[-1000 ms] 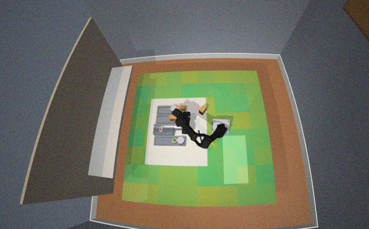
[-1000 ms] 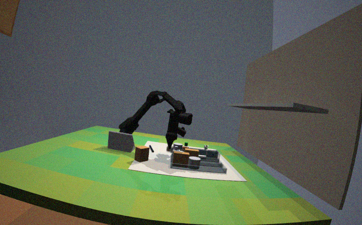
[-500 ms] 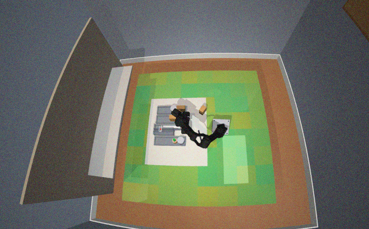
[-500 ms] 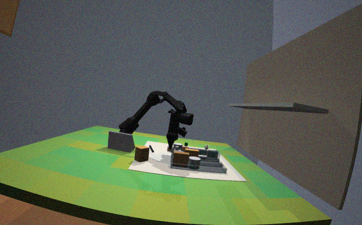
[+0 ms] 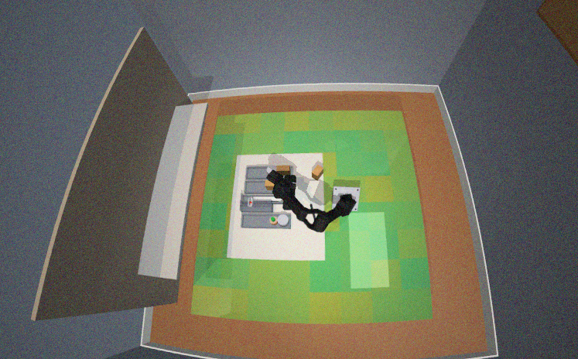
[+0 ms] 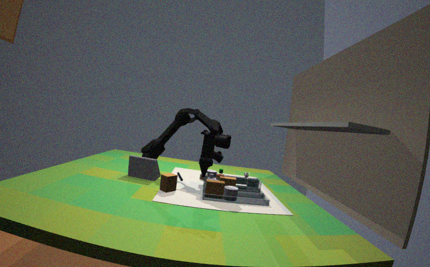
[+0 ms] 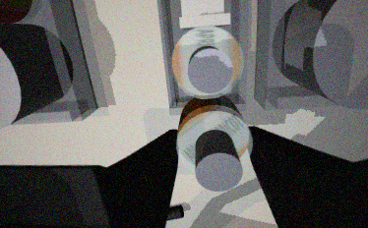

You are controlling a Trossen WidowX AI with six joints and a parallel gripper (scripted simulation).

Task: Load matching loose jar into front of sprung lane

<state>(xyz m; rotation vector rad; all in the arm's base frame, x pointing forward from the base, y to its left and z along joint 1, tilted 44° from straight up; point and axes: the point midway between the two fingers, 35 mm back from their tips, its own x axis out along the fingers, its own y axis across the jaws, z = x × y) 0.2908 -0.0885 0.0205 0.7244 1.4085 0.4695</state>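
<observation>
Right now my gripper tip is 9 cm short of the white mat, 5 cm above it and 1 cm to the right of it. Also, from my gripper tip: black rod: 11 cm to the left, 11 cm behind, 4 cm below; shelf: 54 cm ahead, 32 cm above, 4 cm to the right; brown box: 16 cm behind, 14 cm to the right, 1 cm below.
</observation>
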